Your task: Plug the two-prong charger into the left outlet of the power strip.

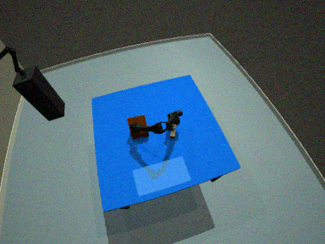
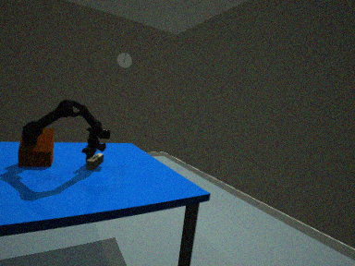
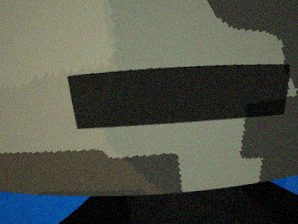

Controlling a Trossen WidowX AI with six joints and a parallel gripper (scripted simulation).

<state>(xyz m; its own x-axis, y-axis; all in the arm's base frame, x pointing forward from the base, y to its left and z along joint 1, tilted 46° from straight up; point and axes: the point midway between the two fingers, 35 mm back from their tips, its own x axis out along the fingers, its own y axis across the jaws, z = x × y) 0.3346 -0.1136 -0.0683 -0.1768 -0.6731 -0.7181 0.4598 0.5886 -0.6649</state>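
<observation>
Right now my gripper tip is 10 mm to the left of the black two-prong charger, 10 mm below it and 10 mm short of it.
</observation>
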